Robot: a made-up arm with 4 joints.
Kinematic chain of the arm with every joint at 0, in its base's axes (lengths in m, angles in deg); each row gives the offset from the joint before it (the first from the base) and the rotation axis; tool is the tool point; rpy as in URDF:
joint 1: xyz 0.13 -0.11 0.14 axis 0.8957 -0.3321 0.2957
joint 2: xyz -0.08 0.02 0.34 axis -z
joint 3: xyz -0.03 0 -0.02 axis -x
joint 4: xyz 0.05 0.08 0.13 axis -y
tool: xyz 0.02 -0.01 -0.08 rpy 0 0 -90
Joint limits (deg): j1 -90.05..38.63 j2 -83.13..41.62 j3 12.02..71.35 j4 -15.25..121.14
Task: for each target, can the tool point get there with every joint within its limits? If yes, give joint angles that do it. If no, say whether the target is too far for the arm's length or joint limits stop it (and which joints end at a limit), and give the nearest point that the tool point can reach.
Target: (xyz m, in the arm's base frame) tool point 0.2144 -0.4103 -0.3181
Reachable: no: joint limits stop it (at a limit: joint 1, joint 3) | nearest point 0.3661 0.1225 -0.0160 | short by 0.631 m
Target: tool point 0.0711 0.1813 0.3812
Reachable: yes | joints -21.72 -50.39 62.93 68.16
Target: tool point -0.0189 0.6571 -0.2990
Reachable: no: too far | nearest point 0.1723 0.3367 0.0145 | short by 0.487 m
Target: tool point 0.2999 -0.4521 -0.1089
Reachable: no: joint limits stop it (at a limit: joint 1, joint 3) | nearest point 0.4011 0.0825 0.0580 | short by 0.569 m
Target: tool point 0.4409 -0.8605 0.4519
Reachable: no: too far | nearest point 0.1139 -0.3425 0.5328 | short by 0.618 m
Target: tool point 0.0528 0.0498 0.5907
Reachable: yes | joints 2.10 -34.54 20.63 98.11
